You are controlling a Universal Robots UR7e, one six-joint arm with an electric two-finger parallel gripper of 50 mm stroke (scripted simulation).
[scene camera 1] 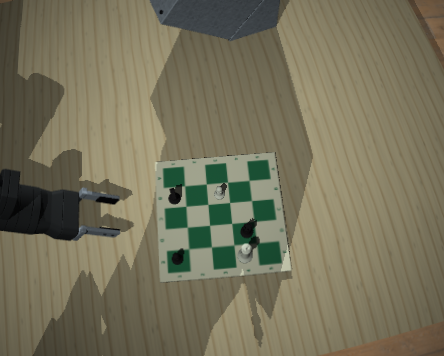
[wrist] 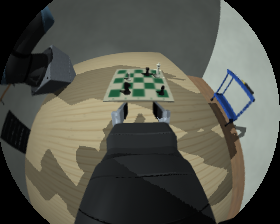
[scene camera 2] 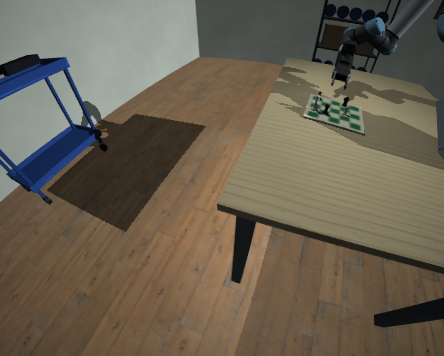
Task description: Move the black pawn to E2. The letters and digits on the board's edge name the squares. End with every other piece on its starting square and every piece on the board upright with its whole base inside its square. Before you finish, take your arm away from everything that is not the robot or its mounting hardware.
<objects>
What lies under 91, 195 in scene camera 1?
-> My gripper.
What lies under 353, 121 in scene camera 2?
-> A chessboard.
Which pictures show the chessboard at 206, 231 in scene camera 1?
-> Scene camera 1, the wrist view and scene camera 2: all of them.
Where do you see a chessboard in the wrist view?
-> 143, 88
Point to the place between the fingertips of my gripper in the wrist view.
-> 140, 107
</objects>
